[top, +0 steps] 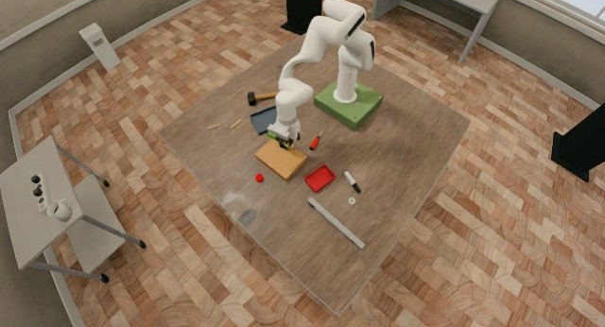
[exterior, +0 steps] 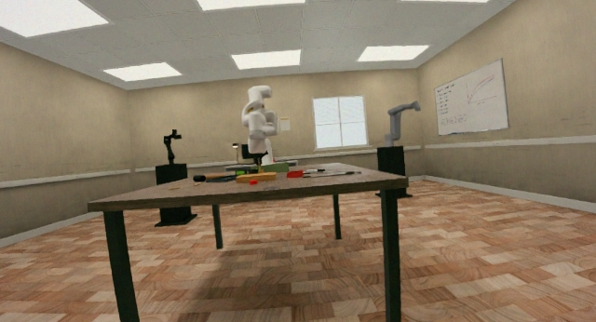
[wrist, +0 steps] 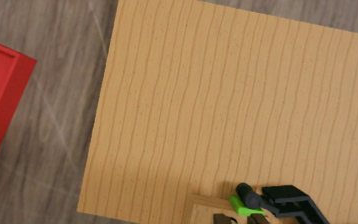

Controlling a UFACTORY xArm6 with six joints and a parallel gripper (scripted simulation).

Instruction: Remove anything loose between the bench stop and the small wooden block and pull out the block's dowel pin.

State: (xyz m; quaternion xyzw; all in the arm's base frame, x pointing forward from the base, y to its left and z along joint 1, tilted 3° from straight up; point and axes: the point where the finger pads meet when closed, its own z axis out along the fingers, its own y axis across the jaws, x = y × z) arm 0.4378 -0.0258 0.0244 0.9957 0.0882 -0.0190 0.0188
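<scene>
My gripper is now 2 cm above the dowel pin. The rest, counted from my hand: tan bench board 7 cm below, 5 cm ahead, 1 cm to the right; then red cap 20 cm ahead, 9 cm below, 2 cm to the right; then small wooden block 5 cm below.
</scene>
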